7 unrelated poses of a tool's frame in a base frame.
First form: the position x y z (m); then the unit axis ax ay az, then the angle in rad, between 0 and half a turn.
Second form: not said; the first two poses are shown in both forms.
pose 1, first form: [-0.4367 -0.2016 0.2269 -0.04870 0.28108 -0.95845 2.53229]
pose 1, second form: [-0.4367 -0.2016 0.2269 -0.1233 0.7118 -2.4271]
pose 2, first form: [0.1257 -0.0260 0.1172 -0.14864 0.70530 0.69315 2.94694]
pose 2, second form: [0.1257 -0.0260 0.1172 -0.4380 2.0785 2.0427]
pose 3, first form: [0.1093 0.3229 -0.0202 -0.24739 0.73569 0.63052 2.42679]
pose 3, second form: [0.1093 0.3229 -0.0202 -0.6004 1.7854 1.5301]
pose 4, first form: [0.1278 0.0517 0.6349 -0.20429 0.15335 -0.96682 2.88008]
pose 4, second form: [0.1278 0.0517 0.6349 -0.5884 0.4417 -2.7845]
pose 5, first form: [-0.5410 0.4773 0.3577 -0.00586 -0.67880 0.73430 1.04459]
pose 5, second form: [-0.5410 0.4773 0.3577 -0.0061 -0.7091 0.7670]
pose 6, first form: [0.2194 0.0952 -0.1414 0.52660 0.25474 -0.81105 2.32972]
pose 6, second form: [0.2194 0.0952 -0.1414 1.2268 0.5935 -1.8895]
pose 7, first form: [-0.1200 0.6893 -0.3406 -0.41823 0.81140 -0.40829 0.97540]
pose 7, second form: [-0.1200 0.6893 -0.3406 -0.4079 0.7914 -0.3982]
